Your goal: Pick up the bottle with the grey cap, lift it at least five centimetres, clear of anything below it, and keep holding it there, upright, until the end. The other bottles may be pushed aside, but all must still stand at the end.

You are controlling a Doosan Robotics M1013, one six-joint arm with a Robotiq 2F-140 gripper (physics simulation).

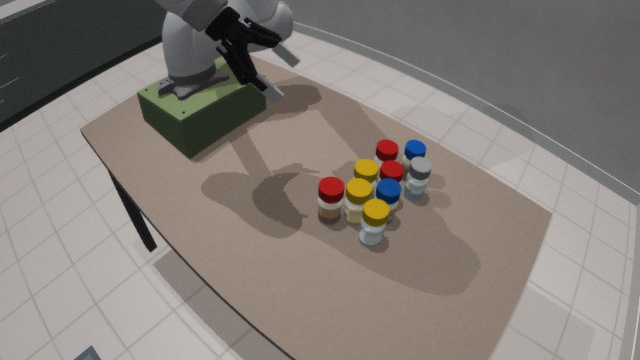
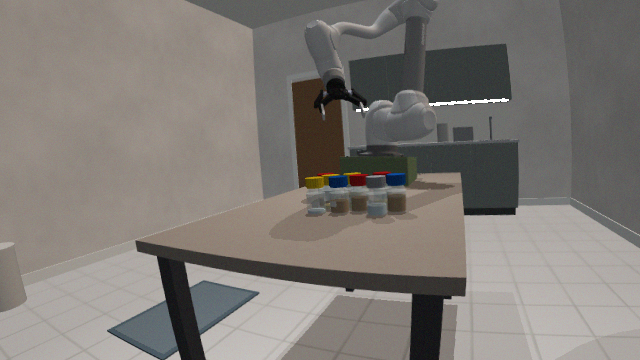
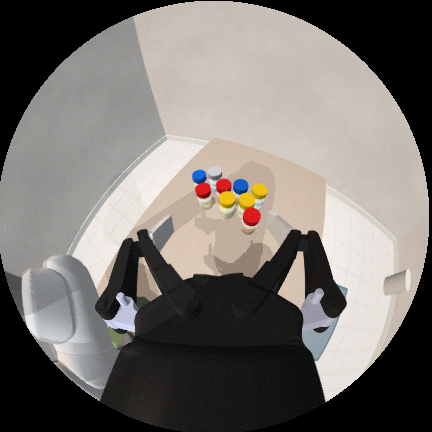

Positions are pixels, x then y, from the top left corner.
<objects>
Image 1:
gripper: 288,79
yellow-capped bottle: 375,213
red-capped bottle: 331,189
</objects>
